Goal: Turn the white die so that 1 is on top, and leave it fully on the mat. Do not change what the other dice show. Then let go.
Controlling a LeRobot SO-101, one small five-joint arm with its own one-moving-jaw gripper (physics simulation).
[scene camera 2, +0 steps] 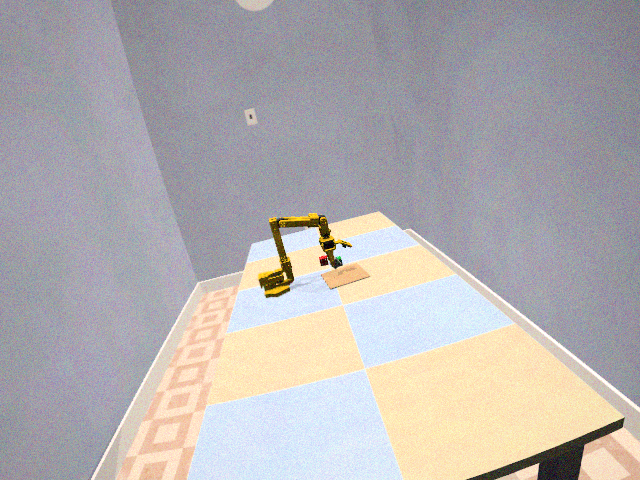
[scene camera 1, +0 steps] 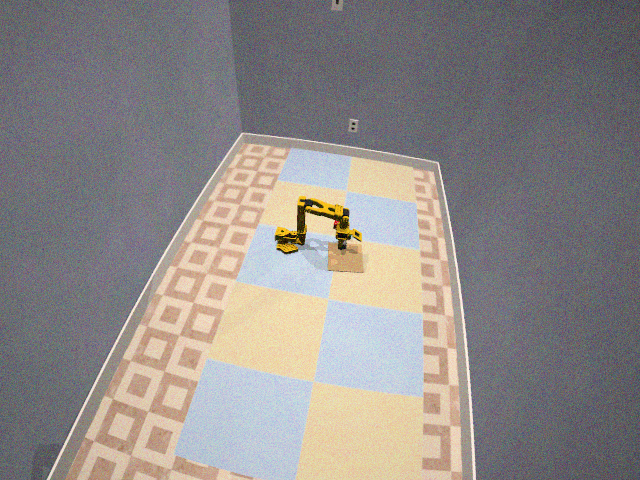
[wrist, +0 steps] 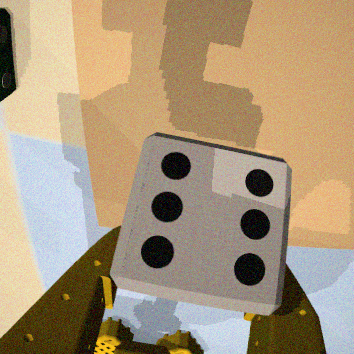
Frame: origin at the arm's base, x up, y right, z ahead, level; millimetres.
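Seen in the pictures: hand, tool point: (scene camera 2: 331,262) (scene camera 1: 339,241) (wrist: 132,244); arm's base, link origin: (scene camera 2: 283,289) (scene camera 1: 293,244) (wrist: 145,334).
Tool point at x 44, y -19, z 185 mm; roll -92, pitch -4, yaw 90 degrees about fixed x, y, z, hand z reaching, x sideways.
Offsets run from my tool point to a thing's top centre. Level surfaces: height alone.
The white die @[dx +22, dy +14, dz +12 mm] (wrist: 210,215) is held between the two jaws of my gripper (wrist: 202,250) (scene camera 1: 341,246) (scene camera 2: 336,265) in the wrist view. Its face with six black pips is turned to the wrist camera. Its other pips are hidden, so which number points up cannot be read. In the scene views the die is too small and dark to make out clearly. The jaws point steeply down over the back part of the tan mat @[dx -40, dy +40, dz +33 mm] (scene camera 1: 345,264) (scene camera 2: 347,279) (wrist: 310,110), and the die appears held above it. Shadows of the arm fall on the mat.
A green die @[dx -14, dy -70, dz +28 mm] (wrist: 6,57) (scene camera 2: 339,257) stands off the mat, at the left edge of the wrist view. A red die @[dx -14, dy -117, dz -21 mm] (scene camera 2: 323,260) (scene camera 1: 336,224) is behind the gripper, partly hidden by the arm in scene camera 1. The table @[dx -45 mm] (scene camera 1: 369,346) has blue and cream squares.
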